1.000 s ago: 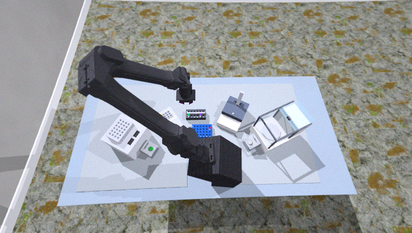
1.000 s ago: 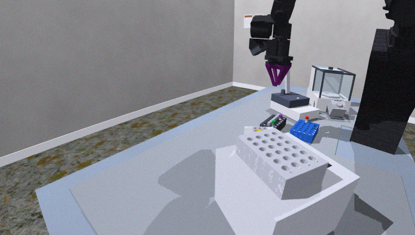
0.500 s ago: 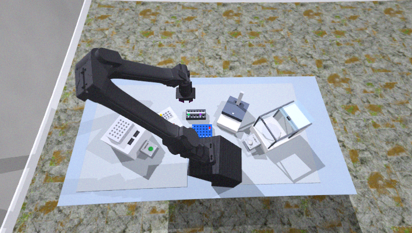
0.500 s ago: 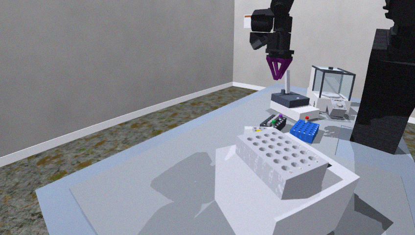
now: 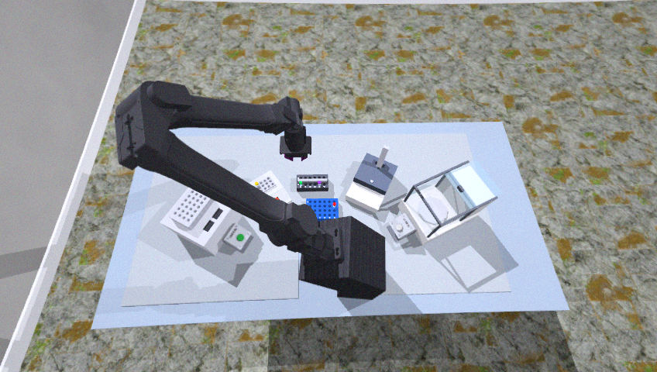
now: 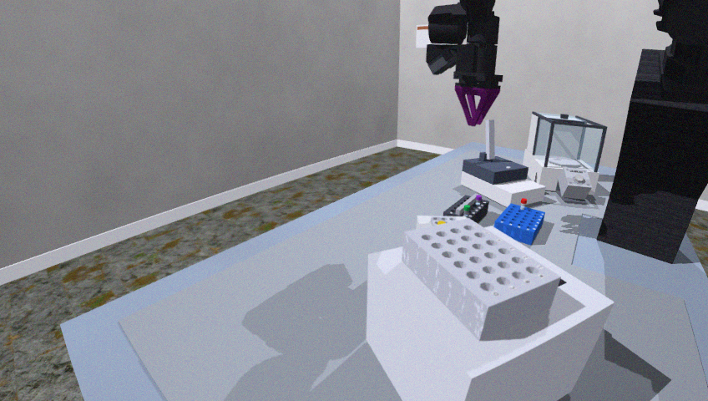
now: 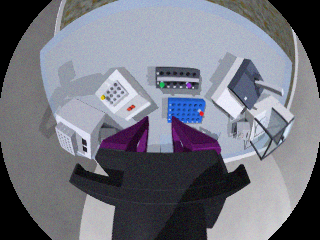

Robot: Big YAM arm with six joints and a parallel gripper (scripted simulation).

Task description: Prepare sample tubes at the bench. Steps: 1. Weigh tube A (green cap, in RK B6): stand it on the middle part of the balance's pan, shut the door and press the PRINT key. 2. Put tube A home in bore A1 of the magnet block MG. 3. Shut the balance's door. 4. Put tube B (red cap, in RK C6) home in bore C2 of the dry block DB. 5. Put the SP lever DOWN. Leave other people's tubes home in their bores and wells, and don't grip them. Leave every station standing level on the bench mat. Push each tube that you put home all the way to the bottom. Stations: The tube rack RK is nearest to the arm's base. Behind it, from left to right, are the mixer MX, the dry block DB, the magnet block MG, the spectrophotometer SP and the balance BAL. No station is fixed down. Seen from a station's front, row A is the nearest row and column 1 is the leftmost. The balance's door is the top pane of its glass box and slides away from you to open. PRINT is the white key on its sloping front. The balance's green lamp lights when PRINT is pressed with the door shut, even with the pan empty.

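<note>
Now: hand 11 cm past the balance door, 59 cm to the left of it and 3 cm above it. Round my hand: blue rack RK (11 cm behind, 9 cm to the right, 22 cm below); magnet block (1 cm ahead, 5 cm to the right, 22 cm below); dry block (4 cm behind, 12 cm to the left, 20 cm below).
</note>
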